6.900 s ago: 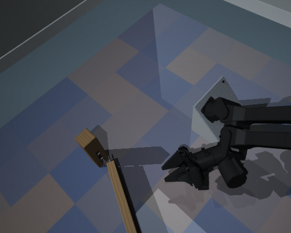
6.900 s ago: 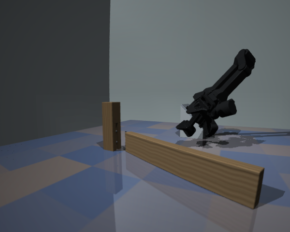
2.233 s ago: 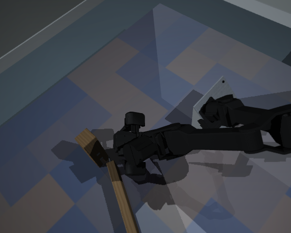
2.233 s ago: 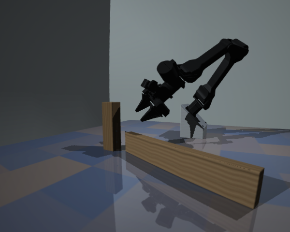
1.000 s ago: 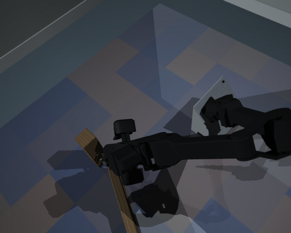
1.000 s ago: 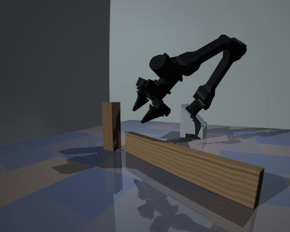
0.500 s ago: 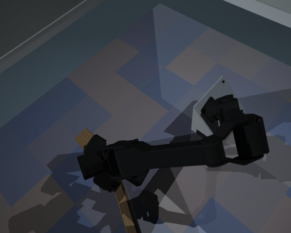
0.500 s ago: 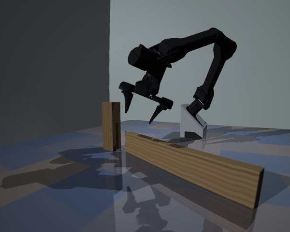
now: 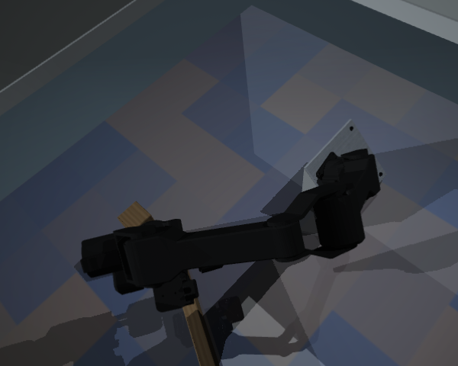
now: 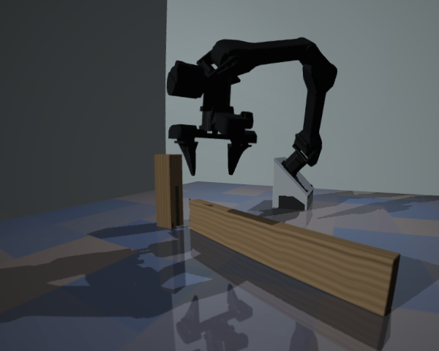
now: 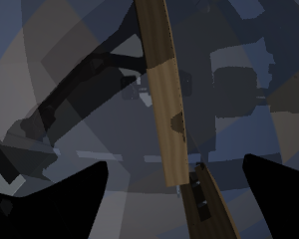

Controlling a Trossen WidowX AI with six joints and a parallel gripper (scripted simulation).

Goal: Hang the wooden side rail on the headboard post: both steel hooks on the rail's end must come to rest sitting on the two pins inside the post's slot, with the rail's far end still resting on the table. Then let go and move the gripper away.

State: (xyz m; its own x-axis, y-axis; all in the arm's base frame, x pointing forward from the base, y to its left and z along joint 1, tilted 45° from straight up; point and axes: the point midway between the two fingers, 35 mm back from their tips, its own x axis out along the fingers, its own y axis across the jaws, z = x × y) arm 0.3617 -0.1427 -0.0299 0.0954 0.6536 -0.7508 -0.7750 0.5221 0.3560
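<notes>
My gripper tip is now 13 cm to the left of the wooden headboard post, 5 cm above it and 4 cm past it.
</notes>
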